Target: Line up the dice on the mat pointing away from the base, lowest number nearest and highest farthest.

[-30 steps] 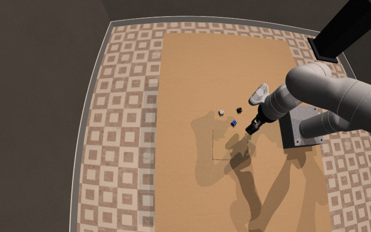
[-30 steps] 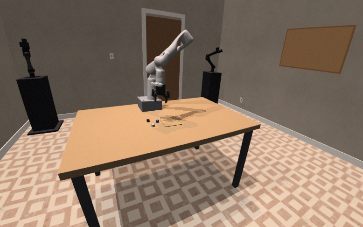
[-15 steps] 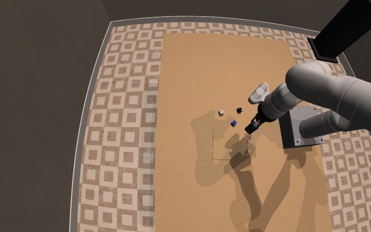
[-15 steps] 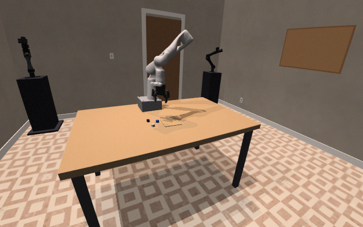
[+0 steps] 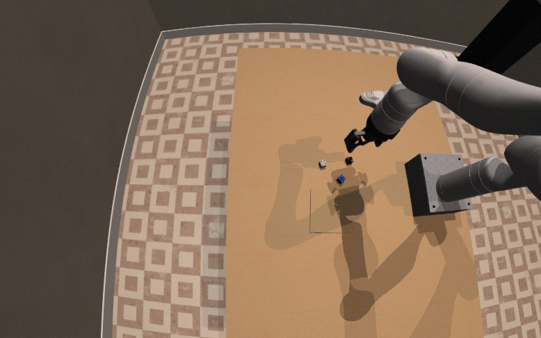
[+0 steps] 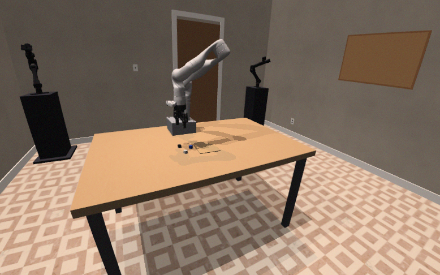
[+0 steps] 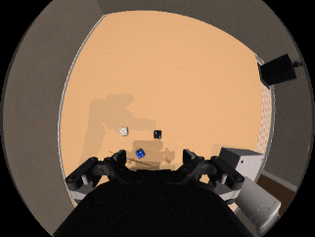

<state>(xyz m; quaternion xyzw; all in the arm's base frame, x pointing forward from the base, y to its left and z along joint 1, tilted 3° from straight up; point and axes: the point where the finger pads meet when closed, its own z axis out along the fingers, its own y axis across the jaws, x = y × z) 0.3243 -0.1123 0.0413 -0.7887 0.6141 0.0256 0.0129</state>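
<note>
Now: hand 140 mm above the black die and 10 mm to the left of it. The rest, counted from my hand: blue die: 140 mm below, 60 mm to the left, 30 mm ahead; then mat: 160 mm to the left, 150 mm below, 60 mm ahead; then white die: 140 mm below, 90 mm ahead.
</note>
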